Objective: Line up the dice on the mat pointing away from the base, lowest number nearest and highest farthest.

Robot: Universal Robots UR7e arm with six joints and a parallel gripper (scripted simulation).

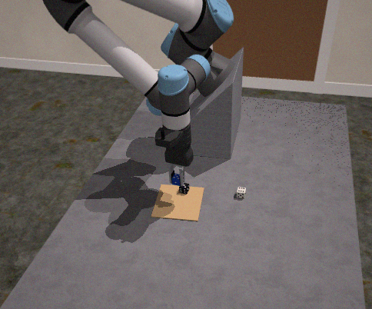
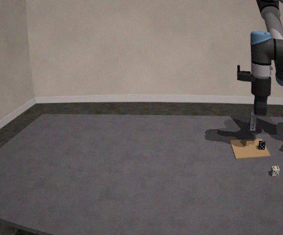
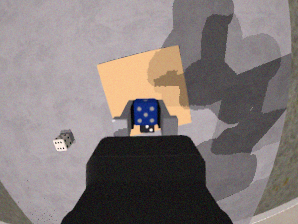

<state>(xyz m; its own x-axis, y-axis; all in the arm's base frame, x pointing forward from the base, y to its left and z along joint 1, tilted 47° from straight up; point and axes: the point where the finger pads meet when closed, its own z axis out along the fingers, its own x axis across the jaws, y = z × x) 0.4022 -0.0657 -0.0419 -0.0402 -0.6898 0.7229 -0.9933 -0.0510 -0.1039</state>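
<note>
Now: hand 100 mm above the tan mat. Also, from my hand: white die: 80 mm behind, 170 mm to the left, 90 mm below; then black die: 50 mm behind, 80 mm below; then blue die: 10 mm below.
</note>
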